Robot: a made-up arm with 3 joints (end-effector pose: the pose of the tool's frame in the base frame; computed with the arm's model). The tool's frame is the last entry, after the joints. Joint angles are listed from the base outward.
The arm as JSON. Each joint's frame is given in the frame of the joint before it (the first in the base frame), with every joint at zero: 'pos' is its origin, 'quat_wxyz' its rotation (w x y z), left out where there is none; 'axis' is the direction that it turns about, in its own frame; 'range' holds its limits. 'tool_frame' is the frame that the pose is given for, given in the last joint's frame.
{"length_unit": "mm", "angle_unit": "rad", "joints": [
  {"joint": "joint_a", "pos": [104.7, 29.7, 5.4], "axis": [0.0, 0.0, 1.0], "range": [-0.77, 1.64]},
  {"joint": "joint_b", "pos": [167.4, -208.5, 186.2], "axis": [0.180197, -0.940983, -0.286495], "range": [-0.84, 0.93]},
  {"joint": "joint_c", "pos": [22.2, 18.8, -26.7], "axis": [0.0, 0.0, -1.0], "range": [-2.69, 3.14]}
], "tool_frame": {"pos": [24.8, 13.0, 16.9], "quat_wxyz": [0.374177, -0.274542, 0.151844, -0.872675]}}
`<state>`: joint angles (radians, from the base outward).
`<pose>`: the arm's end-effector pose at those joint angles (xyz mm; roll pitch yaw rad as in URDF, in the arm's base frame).
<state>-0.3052 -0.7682 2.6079</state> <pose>200.4 -225.0 179.6 0.1968 -0.1490 1.1745</pose>
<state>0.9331 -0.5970 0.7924</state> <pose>379.8 76.1 156.5 -0.5475 -0.9453 -1.9010</pose>
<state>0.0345 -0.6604 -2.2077</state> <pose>263.7 -145.2 183.8 -0.5984 0.2539 0.2135</pose>
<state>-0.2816 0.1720 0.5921</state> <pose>260.9 -218.6 190.5 -0.5120 -0.2103 3.1261</pose>
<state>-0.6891 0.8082 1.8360</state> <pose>111.2 -265.4 201.5 -1.2501 -0.0473 1.4448</pose>
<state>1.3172 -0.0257 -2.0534</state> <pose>314.6 146.9 181.7 -0.5392 -0.3512 1.1524</pose>
